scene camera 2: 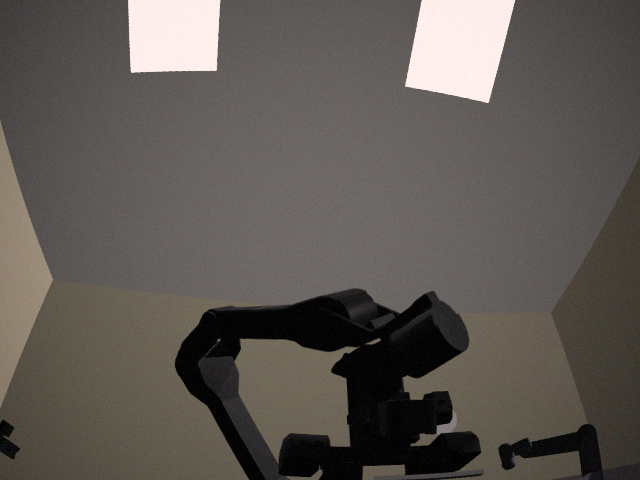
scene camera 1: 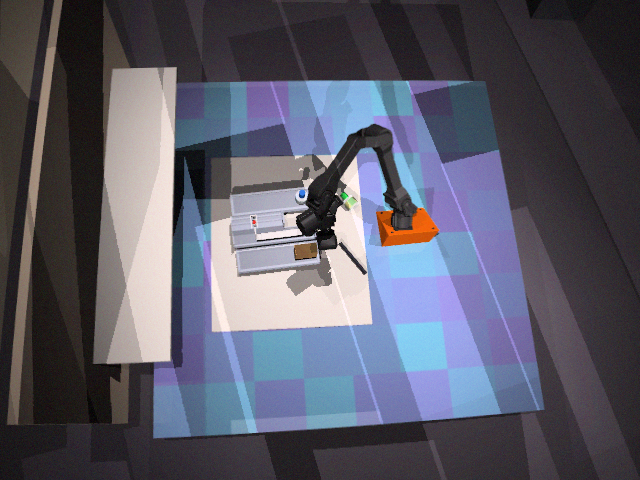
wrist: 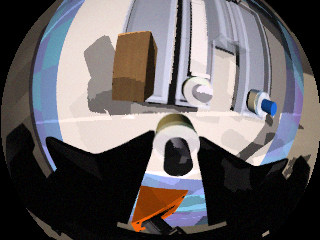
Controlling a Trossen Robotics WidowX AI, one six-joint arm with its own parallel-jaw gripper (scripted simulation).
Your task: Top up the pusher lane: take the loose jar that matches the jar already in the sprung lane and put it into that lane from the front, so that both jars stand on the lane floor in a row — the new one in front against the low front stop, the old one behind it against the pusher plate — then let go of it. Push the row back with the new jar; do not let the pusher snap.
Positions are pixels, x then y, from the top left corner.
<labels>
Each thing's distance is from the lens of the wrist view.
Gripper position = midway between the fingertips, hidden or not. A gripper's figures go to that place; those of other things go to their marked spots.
my gripper [wrist: 176,138]: 0.10 m
brown box [wrist: 134,71]: 0.11 m
</labels>
